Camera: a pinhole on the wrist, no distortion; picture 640 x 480 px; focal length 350.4 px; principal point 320.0 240.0 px. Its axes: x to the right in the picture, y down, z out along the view. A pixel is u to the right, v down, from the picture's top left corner.
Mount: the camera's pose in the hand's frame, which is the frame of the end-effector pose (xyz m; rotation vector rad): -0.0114 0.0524 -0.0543 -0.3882 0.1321 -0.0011
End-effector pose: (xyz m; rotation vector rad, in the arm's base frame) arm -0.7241 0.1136 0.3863 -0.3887 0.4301 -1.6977
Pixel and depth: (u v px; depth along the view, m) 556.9 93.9 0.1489
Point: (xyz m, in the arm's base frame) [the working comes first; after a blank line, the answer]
In the camera's frame: 0.1007 -0.0621 0.1489

-0.6554 -0.0074 0.4454
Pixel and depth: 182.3 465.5 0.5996
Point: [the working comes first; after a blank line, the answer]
In the camera's frame: -0.2356 0.3859 0.5996

0.0408 0.1664 0.4014
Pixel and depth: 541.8 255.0 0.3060
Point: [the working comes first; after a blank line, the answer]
In the camera's frame: 0.1937 0.0131 0.3060

-0.5146 -0.1424 0.4760
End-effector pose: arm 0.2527 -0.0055 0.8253 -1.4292 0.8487 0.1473
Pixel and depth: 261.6 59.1 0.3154
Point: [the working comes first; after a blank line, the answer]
In the camera's frame: -0.0526 -0.1628 0.3154

0.3551 0.2794 0.7917
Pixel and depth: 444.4 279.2 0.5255
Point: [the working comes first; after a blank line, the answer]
In the camera's frame: 0.1866 0.0588 0.5255

0.4138 0.3008 0.4089
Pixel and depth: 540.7 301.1 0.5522
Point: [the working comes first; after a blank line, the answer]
In the camera's frame: 0.3478 0.0963 0.5522

0.5014 0.2357 0.2816
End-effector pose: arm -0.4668 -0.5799 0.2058 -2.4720 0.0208 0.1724
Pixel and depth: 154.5 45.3 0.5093
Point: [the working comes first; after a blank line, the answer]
In the camera's frame: -0.2406 -0.2830 0.5093

-0.7076 -0.2374 -0.1934
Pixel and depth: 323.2 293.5 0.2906
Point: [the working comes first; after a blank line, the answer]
In the camera's frame: 0.0027 0.0444 0.2906

-0.4744 -0.6190 -0.0743
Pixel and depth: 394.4 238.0 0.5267
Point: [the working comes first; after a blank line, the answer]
In the camera's frame: 0.1118 -0.0030 0.5267

-0.3646 -0.5128 -0.2901
